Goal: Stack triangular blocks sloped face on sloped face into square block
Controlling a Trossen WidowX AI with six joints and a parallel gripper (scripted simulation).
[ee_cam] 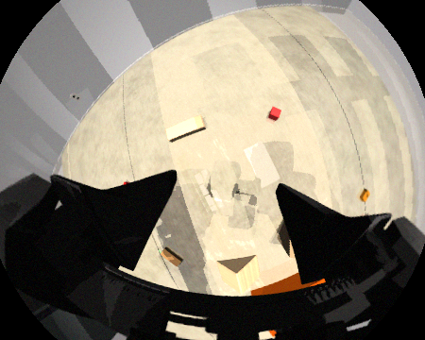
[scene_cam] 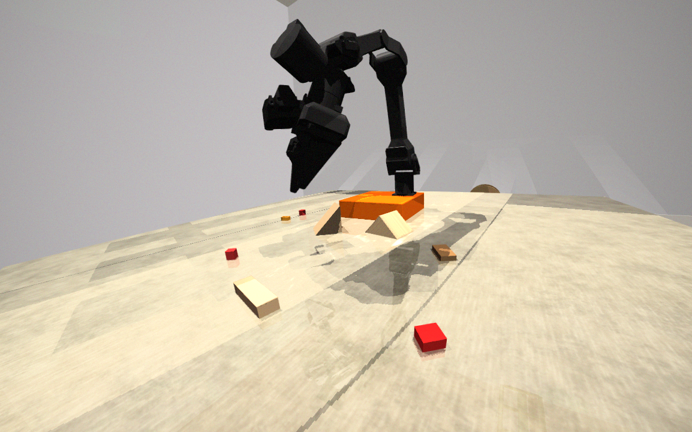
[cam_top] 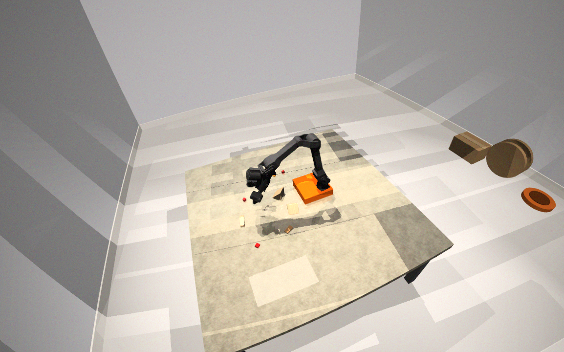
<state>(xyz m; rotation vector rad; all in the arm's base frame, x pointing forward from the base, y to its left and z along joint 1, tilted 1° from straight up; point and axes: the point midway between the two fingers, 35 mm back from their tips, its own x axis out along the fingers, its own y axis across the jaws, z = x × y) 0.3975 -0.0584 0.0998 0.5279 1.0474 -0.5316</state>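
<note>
My gripper tip is now 170 mm past the triangular block, 50 mm to the left of it and 100 mm above it. The rest, counted from my gripper tip: tiny dark orange piece (210 mm behind, 250 mm to the right, 110 mm below); long tan bar (120 mm ahead, 20 mm to the left, 110 mm below).
</note>
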